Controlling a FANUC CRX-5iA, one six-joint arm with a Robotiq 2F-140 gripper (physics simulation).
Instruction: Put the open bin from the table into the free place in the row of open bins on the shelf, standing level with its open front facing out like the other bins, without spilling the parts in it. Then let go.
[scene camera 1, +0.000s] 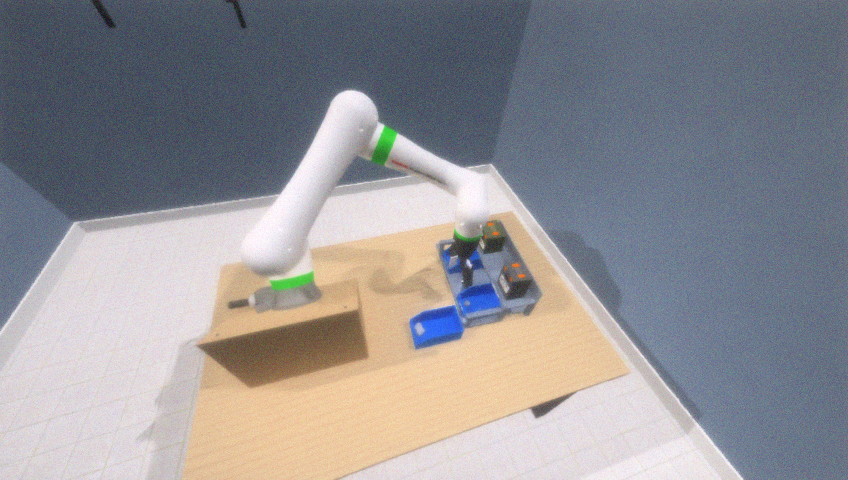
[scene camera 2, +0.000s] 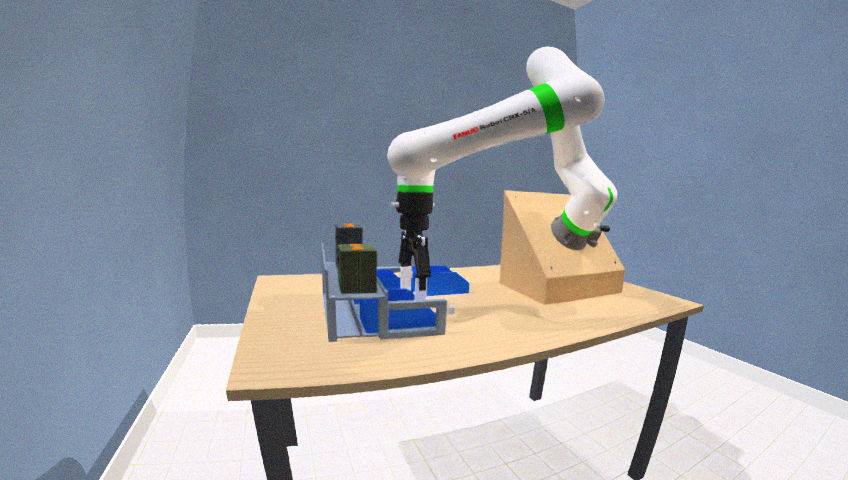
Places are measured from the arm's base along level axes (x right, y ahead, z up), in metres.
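Pixels of known places: gripper, fingertip midpoint: (scene camera 1: 457, 278); arm's base, origin of the base link: (scene camera 1: 297, 301) (scene camera 2: 568, 234).
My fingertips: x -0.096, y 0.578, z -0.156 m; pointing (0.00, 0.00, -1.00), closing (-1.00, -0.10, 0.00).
For each thing: its middle in the pictures, then the offset to it from my fingertips. "spot": a spot on its surface instead.
- blue open bin, surface spot: (scene camera 2: 453, 284) spot: dx +0.139, dy -0.167, dz -0.009 m
- grey shelf, body centre: (scene camera 2: 377, 283) (scene camera 1: 481, 270) dx +0.006, dy +0.094, dz +0.038 m
- dark box, body centre: (scene camera 2: 348, 246) (scene camera 1: 514, 280) dx +0.123, dy +0.163, dz +0.120 m
- dark green box, body centre: (scene camera 2: 356, 267) (scene camera 1: 490, 236) dx -0.108, dy +0.162, dz +0.107 m
- small light thing, surface spot: (scene camera 2: 450, 309) spot: dx -0.185, dy -0.042, dz +0.020 m
The blue open bin (scene camera 1: 437, 328) (scene camera 2: 453, 284) stands on the table beside the shelf, with a small light grey part in it. The grey shelf (scene camera 1: 492, 270) (scene camera 2: 383, 315) holds a blue bin (scene camera 1: 479, 302) at one end of its lower row and another blue bin (scene camera 1: 454, 255) (scene camera 2: 410, 319) at the other, with a free place between them. My gripper (scene camera 1: 460, 273) (scene camera 2: 412, 286) points down at the row, near the free place and the bin at the far end in the scene camera 1 view. It is open with nothing between its fingers. Exact finger contact with the row is unclear.
A dark box (scene camera 1: 515, 280) (scene camera 2: 348, 236) and a dark green box (scene camera 1: 492, 236) (scene camera 2: 357, 268) with orange marks stand on the shelf's upper deck. The wooden robot base block (scene camera 1: 297, 339) (scene camera 2: 565, 261) stands across the table. A small light thing (scene camera 2: 450, 309) shows beside the shelf's front post.
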